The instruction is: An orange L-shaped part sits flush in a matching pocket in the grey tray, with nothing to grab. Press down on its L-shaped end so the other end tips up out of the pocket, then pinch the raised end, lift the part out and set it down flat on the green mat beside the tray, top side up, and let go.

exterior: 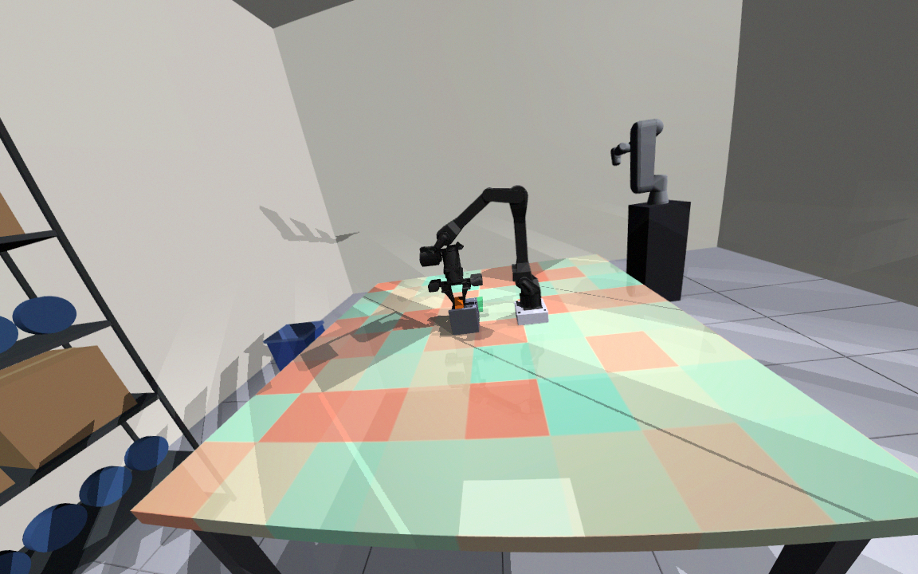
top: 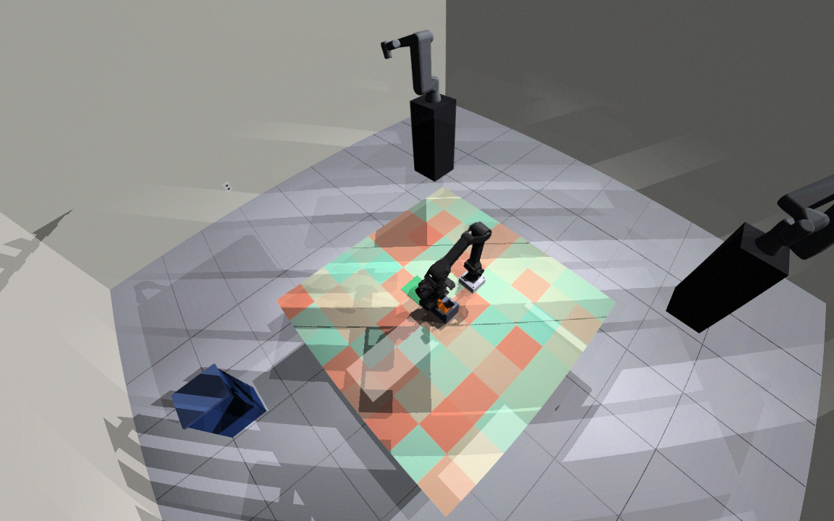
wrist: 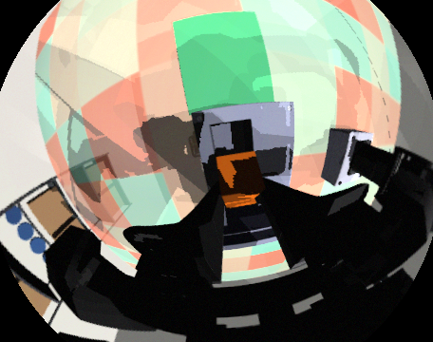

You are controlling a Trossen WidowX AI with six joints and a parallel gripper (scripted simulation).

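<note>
Now: gripper tip 80 mm above the grey tray, 20 mm past it and 10 mm to the right of it. From my gripper tip the other things lie so: orange L-shaped part: 30 mm to the left, 30 mm below, 20 mm behind; then green mat: 150 mm to the right, 80 mm below, 20 mm behind.
</note>
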